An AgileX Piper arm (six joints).
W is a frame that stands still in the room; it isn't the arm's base.
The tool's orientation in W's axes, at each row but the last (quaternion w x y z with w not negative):
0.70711 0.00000 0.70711 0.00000
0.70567 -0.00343 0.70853 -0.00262
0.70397 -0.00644 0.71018 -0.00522
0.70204 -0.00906 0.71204 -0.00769
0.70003 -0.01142 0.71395 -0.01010
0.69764 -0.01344 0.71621 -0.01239
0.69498 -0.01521 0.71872 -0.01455
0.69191 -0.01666 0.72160 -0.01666
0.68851 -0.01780 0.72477 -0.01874
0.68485 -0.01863 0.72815 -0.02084
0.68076 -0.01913 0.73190 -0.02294
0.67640 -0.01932 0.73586 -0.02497
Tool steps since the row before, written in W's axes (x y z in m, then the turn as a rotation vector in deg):
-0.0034 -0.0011 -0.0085 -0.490 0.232 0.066
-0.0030 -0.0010 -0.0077 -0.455 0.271 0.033
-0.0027 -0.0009 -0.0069 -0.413 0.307 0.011
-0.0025 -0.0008 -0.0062 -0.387 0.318 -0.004
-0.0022 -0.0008 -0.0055 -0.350 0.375 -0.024
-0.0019 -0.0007 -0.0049 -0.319 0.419 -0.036
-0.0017 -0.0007 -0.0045 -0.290 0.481 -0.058
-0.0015 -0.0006 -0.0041 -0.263 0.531 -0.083
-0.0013 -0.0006 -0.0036 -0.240 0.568 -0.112
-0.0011 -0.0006 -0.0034 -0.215 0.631 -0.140
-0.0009 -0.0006 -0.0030 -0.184 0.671 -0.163
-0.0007 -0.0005 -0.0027 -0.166 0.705 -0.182
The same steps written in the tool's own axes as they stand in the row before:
0.0085 -0.0011 -0.0034 -0.066 0.232 -0.490
0.0077 -0.0009 -0.0030 -0.033 0.271 -0.455
0.0069 -0.0008 -0.0026 -0.012 0.308 -0.413
0.0063 -0.0006 -0.0024 0.002 0.319 -0.386
0.0056 -0.0006 -0.0021 0.019 0.376 -0.349
0.0050 -0.0005 -0.0018 0.029 0.421 -0.318
0.0046 -0.0005 -0.0015 0.047 0.483 -0.288
0.0042 -0.0004 -0.0013 0.069 0.535 -0.260
0.0037 -0.0004 -0.0011 0.095 0.573 -0.235
0.0035 -0.0004 -0.0009 0.118 0.638 -0.209
0.0031 -0.0004 -0.0007 0.136 0.679 -0.177
0.0028 -0.0003 -0.0005 0.151 0.714 -0.158

